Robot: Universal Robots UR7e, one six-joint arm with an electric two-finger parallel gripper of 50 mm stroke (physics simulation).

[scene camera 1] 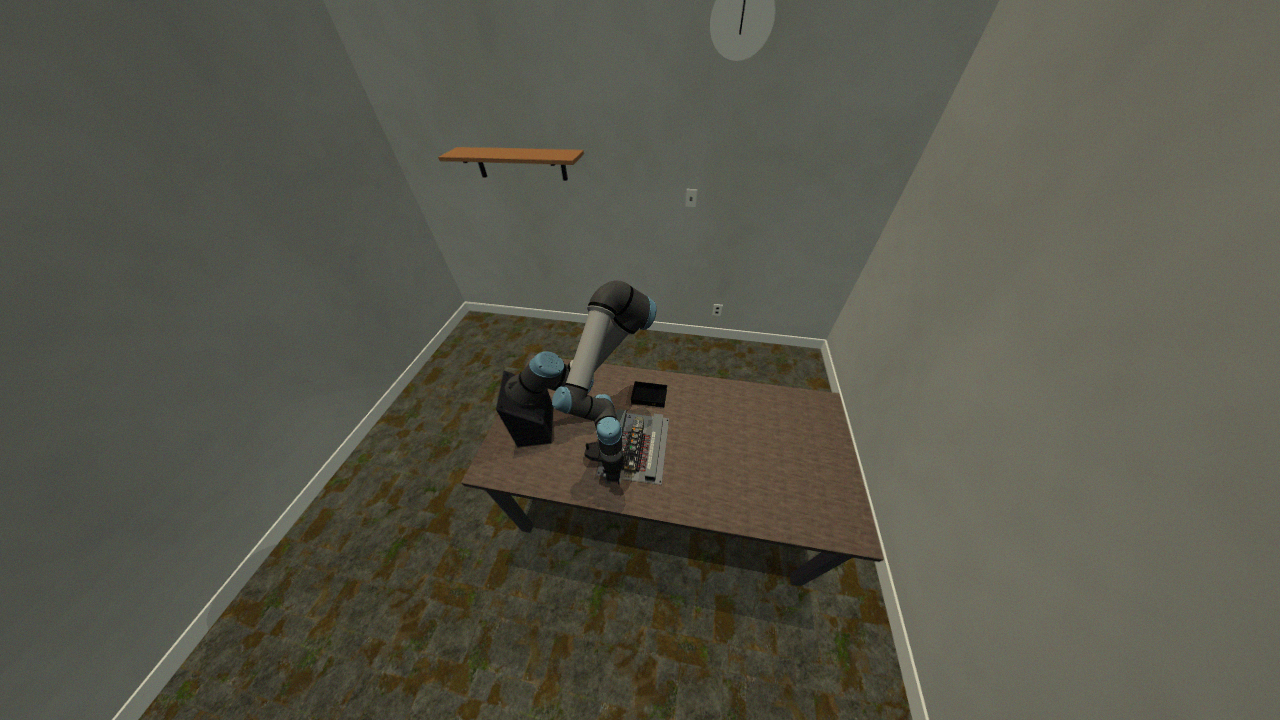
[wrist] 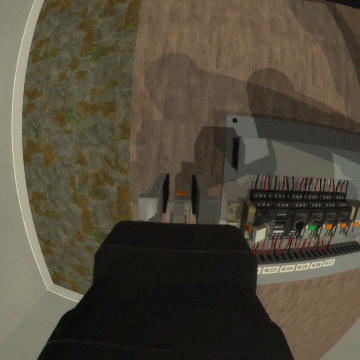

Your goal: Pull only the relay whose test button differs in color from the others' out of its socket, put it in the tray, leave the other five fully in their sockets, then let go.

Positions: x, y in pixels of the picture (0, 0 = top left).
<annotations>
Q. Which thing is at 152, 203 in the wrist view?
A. My gripper.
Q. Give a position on a grey panel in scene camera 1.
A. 639, 476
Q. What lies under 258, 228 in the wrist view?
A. A relay.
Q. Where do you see a relay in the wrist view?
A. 179, 203
</annotations>
